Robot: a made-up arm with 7 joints.
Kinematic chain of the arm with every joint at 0, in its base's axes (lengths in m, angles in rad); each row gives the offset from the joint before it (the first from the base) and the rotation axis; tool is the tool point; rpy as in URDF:
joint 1: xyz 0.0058 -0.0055 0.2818 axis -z
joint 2: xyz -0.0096 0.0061 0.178 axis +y
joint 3: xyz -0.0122 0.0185 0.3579 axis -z
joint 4: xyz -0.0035 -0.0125 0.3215 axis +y
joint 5: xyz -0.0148 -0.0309 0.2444 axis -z
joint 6: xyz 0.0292 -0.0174 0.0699 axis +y
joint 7: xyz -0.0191 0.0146 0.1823 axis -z
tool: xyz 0.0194 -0.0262 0.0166 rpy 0 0 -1.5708
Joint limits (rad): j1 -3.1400..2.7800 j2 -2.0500..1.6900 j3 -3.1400..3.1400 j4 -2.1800..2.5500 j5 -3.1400..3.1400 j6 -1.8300..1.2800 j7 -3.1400..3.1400
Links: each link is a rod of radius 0.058 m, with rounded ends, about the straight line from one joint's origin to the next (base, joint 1, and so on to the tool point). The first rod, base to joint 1, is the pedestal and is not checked.
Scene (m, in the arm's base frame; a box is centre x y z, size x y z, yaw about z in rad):
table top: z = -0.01
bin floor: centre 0.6 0.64 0 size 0.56 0.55 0.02 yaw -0.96
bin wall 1: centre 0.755 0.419 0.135 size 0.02 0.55 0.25 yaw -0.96
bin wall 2: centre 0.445 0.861 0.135 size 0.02 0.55 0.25 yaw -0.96
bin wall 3: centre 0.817 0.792 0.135 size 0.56 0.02 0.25 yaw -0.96
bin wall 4: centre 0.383 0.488 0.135 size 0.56 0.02 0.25 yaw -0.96
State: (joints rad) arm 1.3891 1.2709 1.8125 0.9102 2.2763 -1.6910 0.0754
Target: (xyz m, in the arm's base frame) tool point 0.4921 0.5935 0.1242
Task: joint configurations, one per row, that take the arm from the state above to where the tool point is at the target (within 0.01 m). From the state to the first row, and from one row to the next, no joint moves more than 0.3 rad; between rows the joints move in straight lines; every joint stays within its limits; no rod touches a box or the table.
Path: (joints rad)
1: 1.4920 0.9932 1.9185 0.9356 2.3193 -1.6415 0.0635
2: 1.5949 0.7156 2.0246 0.9611 2.3622 -1.5920 0.0517
3: 1.6978 0.4379 2.1306 0.9865 2.4052 -1.5425 0.0398
4: 1.8008 0.1602 2.2367 1.0119 2.4482 -1.4930 0.0280
5: 1.9037 -0.1175 2.3427 1.0373 2.4912 -1.4435 0.0161
6: 2.0066 -0.3951 2.4488 1.0628 2.5341 -1.3940 0.0042
7: 2.1095 -0.6728 2.5548 1.0882 2.5771 -1.3445 -0.0076
8: 2.2124 -0.9505 2.6609 1.1136 2.6201 -1.2950 -0.0195
9: 2.3153 -1.2281 2.7669 1.1390 2.6630 -1.2455 -0.0313
10: 2.4182 -1.5058 2.8730 1.1645 2.7060 -1.1960 -0.0432

